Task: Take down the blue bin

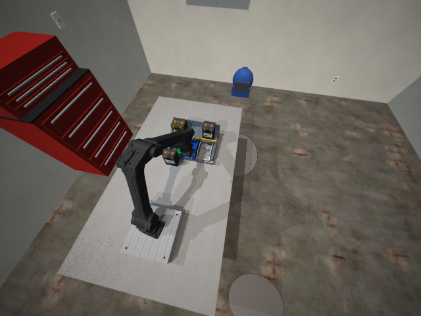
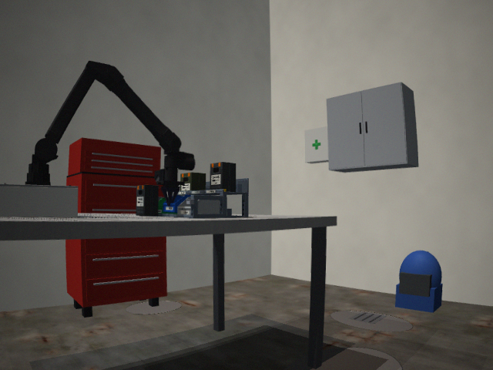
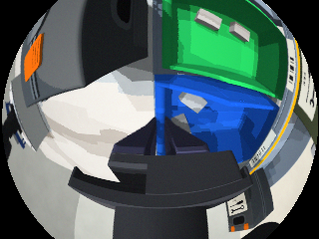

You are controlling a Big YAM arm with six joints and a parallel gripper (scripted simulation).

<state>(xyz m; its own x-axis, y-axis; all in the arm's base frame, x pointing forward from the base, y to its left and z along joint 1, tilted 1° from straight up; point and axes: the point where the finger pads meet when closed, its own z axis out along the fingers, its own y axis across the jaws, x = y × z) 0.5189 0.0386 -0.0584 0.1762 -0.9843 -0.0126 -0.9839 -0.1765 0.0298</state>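
My hand is 80 mm short of the blue open bin and 10 mm to the right of it. Round my hand: green bin (70 mm ahead, 120 mm to the left, 10 mm below); yellow bar (140 mm ahead, 20 mm to the left, 50 mm above); grey bin (100 mm ahead, 100 mm to the right, 10 mm below).
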